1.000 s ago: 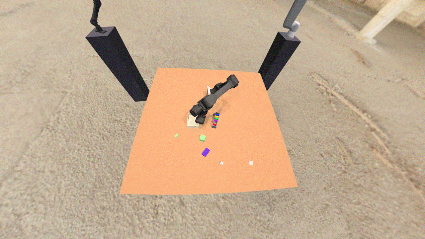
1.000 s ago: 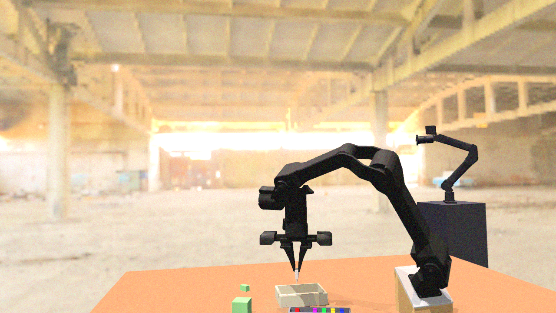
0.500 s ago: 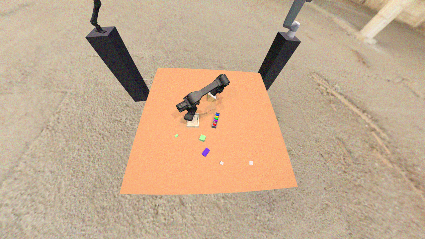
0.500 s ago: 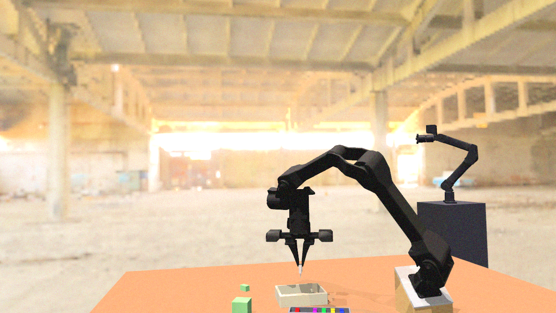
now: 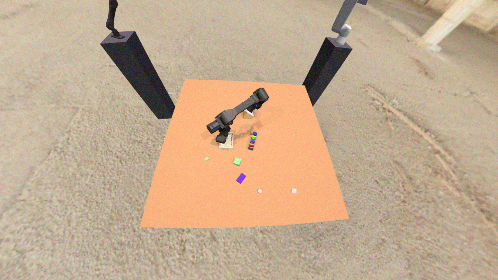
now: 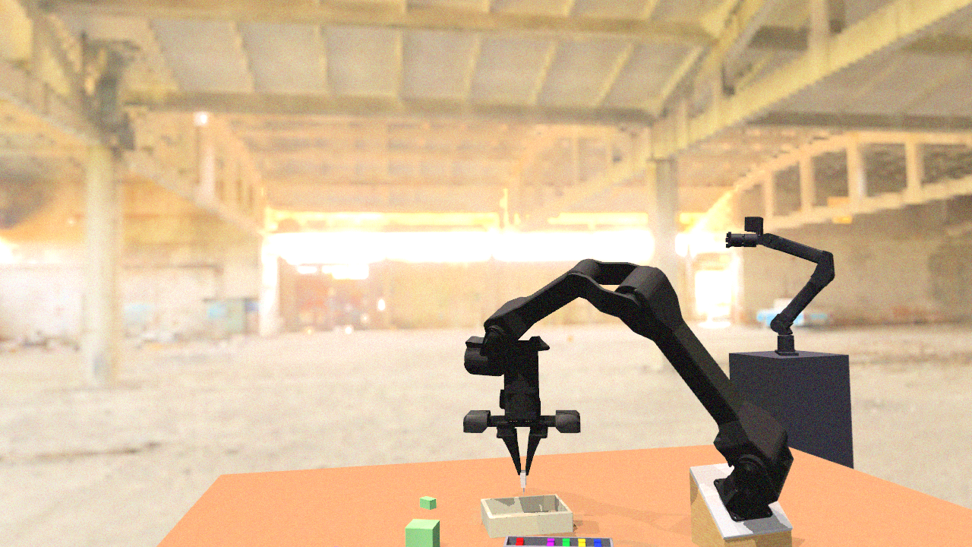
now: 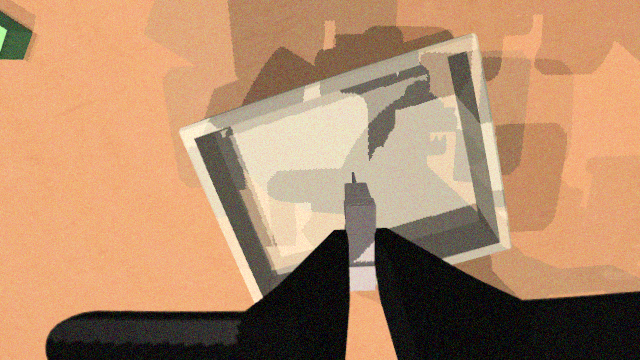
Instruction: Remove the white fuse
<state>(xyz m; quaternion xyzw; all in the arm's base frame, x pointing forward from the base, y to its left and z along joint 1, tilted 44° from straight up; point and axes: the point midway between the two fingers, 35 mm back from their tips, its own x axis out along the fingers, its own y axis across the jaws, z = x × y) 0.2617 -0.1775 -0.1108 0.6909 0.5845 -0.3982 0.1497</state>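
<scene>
My gripper tip is 1 cm above the white fuse. From my gripper tip the other things lie so: small green cube (13 cm ahead, 14 cm to the right, 7 cm below); then cream tray (8 cm below).
</scene>
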